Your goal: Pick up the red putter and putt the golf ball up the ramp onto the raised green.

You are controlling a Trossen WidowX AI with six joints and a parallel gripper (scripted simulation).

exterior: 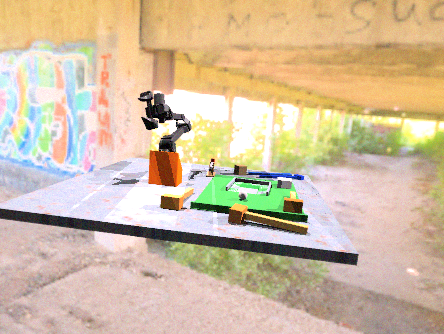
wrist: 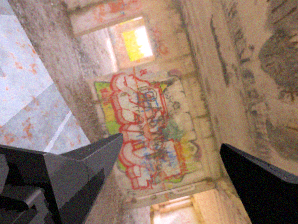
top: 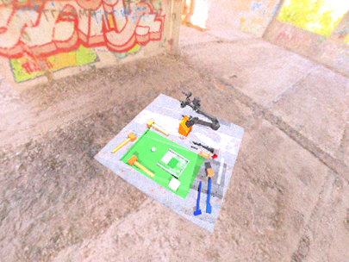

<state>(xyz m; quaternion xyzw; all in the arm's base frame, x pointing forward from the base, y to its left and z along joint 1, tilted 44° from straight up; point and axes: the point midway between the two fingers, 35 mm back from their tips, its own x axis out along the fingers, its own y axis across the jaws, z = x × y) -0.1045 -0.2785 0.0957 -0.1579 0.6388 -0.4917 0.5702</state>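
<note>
My gripper tip is now 45 cm to the right of the putter, 33 cm above it and 32 cm short of it. The rest, counted from my gripper tip: white stick (68 cm to the left, 42 cm ahead, 39 cm below); tan block (57 cm to the left, 51 cm ahead, 36 cm below); white golf ball (52 cm ahead, 37 cm below, 5 cm to the right).
</note>
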